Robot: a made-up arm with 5 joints.
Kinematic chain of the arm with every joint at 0, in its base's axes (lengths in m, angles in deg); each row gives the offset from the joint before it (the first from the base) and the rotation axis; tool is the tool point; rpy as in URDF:
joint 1: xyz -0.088 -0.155 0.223 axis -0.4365 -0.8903 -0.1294
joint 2: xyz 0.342 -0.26 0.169 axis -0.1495 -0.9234 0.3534
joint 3: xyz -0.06 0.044 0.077 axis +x
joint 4: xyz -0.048 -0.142 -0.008 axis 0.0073 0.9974 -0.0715
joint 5: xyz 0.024 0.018 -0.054 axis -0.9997 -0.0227 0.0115
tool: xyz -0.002 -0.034 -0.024 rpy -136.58 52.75 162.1
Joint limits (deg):
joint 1: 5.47..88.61
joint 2: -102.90..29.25
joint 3: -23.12..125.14
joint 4: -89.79..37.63
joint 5: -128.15..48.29
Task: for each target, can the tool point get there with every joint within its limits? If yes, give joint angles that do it. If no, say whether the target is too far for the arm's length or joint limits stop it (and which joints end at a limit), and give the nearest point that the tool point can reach.
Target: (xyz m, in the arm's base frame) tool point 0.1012 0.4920 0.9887
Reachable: no: too far | nearest point -0.1199 -0.0183 0.7616 | short by 0.601 m
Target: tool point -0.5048 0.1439 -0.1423
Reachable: no: joint limits stop it (at a limit: joint 1, joint 3, joint 4) | nearest point -0.2560 -0.0472 0.4383 | short by 0.660 m
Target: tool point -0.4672 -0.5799 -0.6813
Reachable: no: too far | nearest point 0.1531 -0.3867 0.2683 | short by 1.151 m
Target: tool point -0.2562 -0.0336 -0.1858
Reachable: no: joint limits stop it (at a limit: joint 1, joint 3, joint 4) | nearest point -0.2159 -0.0991 0.4179 | short by 0.609 m
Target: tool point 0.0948 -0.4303 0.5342
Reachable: yes | joints 17.19 -80.54 28.74 -41.53 18.21
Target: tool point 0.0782 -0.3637 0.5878
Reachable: yes | joints 23.45 -78.39 13.98 -6.12 -106.95
